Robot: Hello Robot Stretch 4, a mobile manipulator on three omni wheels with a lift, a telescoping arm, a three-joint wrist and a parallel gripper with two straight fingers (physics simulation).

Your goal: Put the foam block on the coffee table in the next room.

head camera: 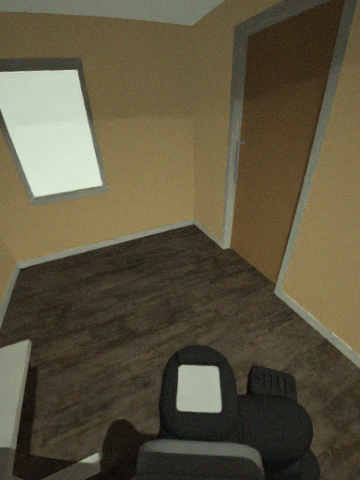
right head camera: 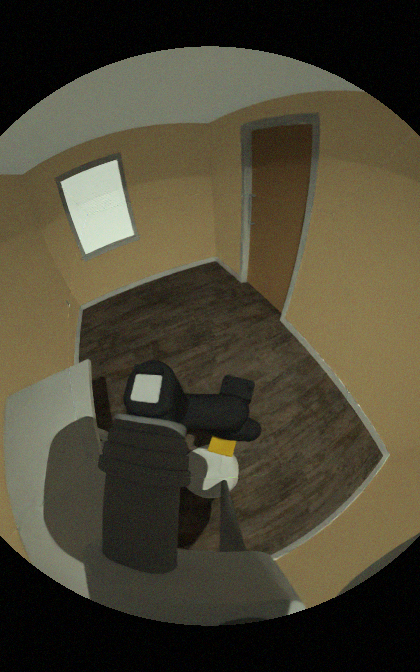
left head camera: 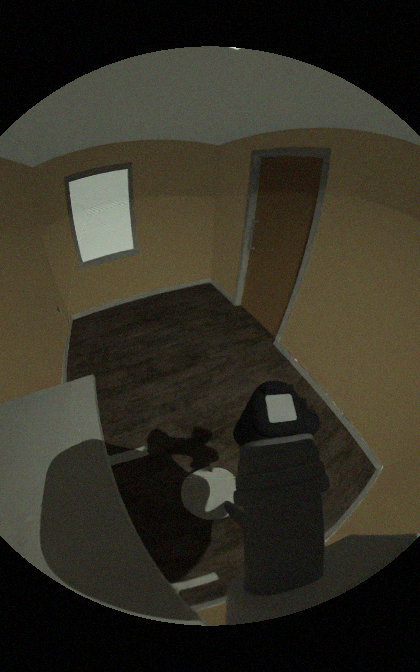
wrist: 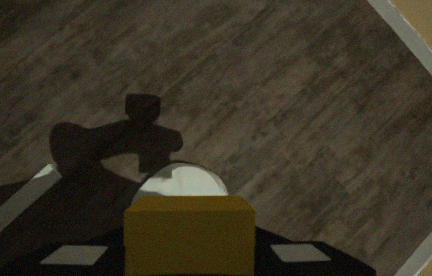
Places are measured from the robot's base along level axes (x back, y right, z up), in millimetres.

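Pixels of known places: gripper, between the fingertips: (wrist: 191, 241).
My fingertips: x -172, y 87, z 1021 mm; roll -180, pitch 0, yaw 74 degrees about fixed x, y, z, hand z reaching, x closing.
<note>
Behind a point stands the place of what it marks.
The yellow foam block (right head camera: 222, 446) (wrist: 189, 240) @(y 90, x -187, z 1066 mm) is between the fingers of my gripper (wrist: 191, 241) @(y 87, x -172, z 1021 mm). In the wrist view it fills the bottom middle, with a dark finger on each side. In the right head camera view it shows below the dark wrist, above the round white part of the base. The gripper is shut on the block and holds it well above the floor. The fingertips are mostly hidden in the head views. The coffee table does not show in these views.
A brown door (head camera: 280, 145) @(y 703, x -1942, z 1288 mm) (left head camera: 282, 235) (right head camera: 277, 210) in a grey frame stands at the right. A white table (left head camera: 55, 405) (right head camera: 50, 390) (head camera: 11, 395) @(y -491, x -285, z 923 mm) is close at the left. A window (head camera: 52, 130) @(y -1460, x -2350, z 1474 mm) is in the far wall. A wall with a pale baseboard runs along the right.
</note>
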